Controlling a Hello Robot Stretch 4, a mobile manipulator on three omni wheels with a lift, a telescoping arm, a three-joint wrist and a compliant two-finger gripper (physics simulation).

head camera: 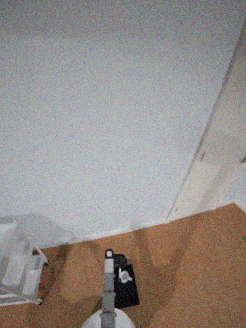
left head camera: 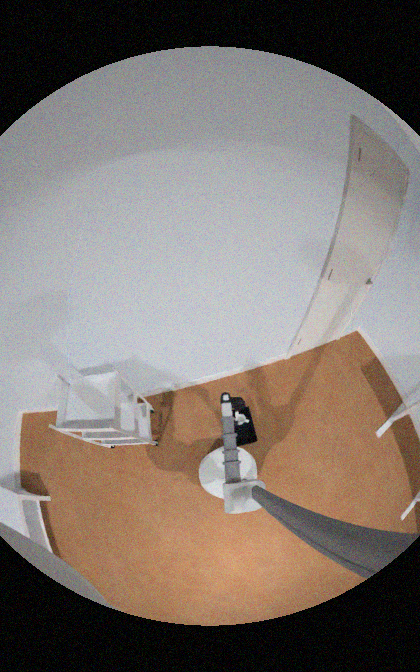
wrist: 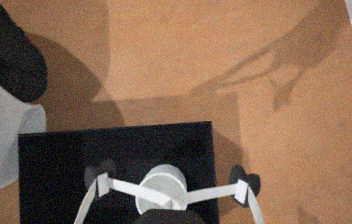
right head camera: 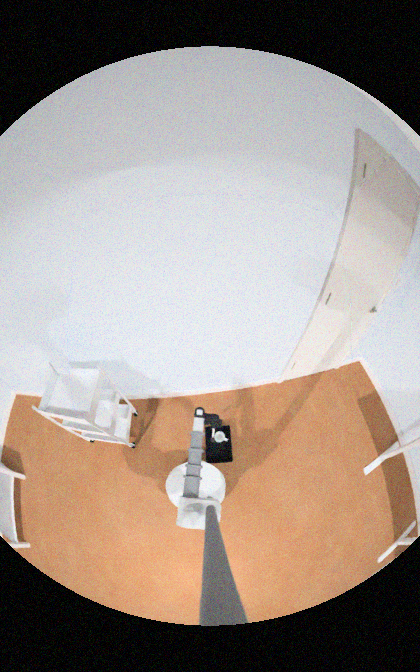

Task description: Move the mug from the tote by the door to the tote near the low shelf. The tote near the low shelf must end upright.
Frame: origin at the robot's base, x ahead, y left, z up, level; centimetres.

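Seen in the pictures: gripper, fingertip midpoint: (wrist: 172, 175).
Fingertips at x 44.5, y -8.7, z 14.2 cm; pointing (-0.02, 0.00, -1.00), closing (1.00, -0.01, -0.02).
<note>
Offsets run from my fingertips to a thing's middle.
The light grey mug {dx -2.2, dy -6.7, dz -12.0 cm} (head camera: 125, 275) (left head camera: 242, 418) (right head camera: 219, 437) (wrist: 165, 186) is in the black tote {dx -8.5, dy -4.8, dz -12.0 cm} (head camera: 128, 296) (left head camera: 247, 436) (right head camera: 219, 454) (wrist: 55, 165) on the floor. My gripper (wrist: 172, 175) is open in the wrist view, with its dark fingertips wide apart on either side of the mug and space beside it. It is above the tote; its exact height over the mug is unclear. In the head views the arm reaches along the tote's left side, and the fingers are small and blurred. A second tote near a low shelf does not show in these views.
A white wheeled cart (left head camera: 95, 395) (right head camera: 75, 392) stands to the left near the wall. A pale door (head camera: 215, 145) (left head camera: 370, 220) (right head camera: 375, 240) is at the right. White furniture edges (left head camera: 395, 420) (right head camera: 382, 457) show at the far right. My round base is close beside the tote.
</note>
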